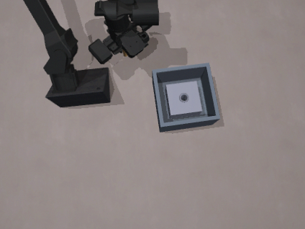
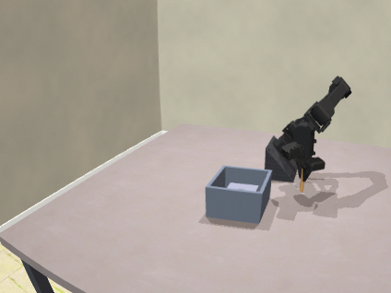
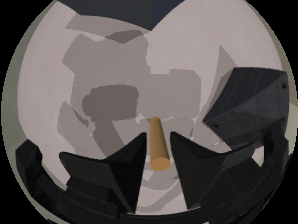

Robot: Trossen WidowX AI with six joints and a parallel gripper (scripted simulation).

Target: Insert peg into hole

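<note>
Now: the pale plate 17 cm ahead of my hand, 17 cm to the right of it and 3 cm below it. From my hand the other things lie so: orange peg (4 cm below); blue-grey box (17 cm ahead, 17 cm to the right, 5 cm below).
</note>
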